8 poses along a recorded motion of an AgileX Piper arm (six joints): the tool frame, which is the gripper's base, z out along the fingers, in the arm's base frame.
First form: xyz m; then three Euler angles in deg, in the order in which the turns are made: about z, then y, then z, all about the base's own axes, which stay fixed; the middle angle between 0 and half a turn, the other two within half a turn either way.
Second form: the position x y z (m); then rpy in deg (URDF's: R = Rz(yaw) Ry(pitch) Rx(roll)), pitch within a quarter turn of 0, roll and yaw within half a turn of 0. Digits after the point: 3 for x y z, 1 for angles.
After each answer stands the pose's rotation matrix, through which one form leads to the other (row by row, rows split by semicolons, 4 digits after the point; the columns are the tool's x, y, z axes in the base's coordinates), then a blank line. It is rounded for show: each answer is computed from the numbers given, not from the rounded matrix.
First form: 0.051 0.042 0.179 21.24 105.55 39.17
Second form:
0.051 0.042 0.179 127.5 63.9 163.8
-0.4225 -0.5134 0.7469; 0.1230 0.7840 0.6085; -0.8980 0.3490 -0.2681

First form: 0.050 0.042 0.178 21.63 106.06 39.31
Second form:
0.050 0.042 0.178 128.0 63.3 164.2
-0.4325 -0.5100 0.7435; 0.1223 0.7838 0.6088; -0.8933 0.3542 -0.2766

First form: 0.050 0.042 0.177 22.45 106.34 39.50
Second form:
0.050 0.042 0.177 127.5 62.5 163.8
-0.4435 -0.5050 0.7405; 0.1293 0.7815 0.6104; -0.8869 0.3665 -0.2813

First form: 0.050 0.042 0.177 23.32 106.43 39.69
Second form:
0.050 0.042 0.177 126.7 61.7 163.0
-0.4527 -0.5003 0.7381; 0.1387 0.7782 0.6126; -0.8808 0.3797 -0.2828

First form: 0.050 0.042 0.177 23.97 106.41 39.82
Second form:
0.050 0.042 0.177 125.9 61.2 162.3
-0.4584 -0.4970 0.7368; 0.1467 0.7753 0.6143; -0.8765 0.3897 -0.2825

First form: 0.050 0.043 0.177 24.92 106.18 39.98
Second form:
0.050 0.043 0.177 124.6 60.6 160.9
-0.4644 -0.4927 0.7359; 0.1605 0.7704 0.6171; -0.8710 0.4047 -0.2787

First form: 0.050 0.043 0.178 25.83 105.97 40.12
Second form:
0.050 0.043 0.178 123.3 59.9 159.7
-0.4701 -0.4883 0.7352; 0.1736 0.7655 0.6195; -0.8654 0.4189 -0.2751

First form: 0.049 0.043 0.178 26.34 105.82 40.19
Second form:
0.049 0.043 0.178 122.6 59.6 159.0
-0.4730 -0.4859 0.7350; 0.1813 0.7627 0.6209; -0.8622 0.4269 -0.2726

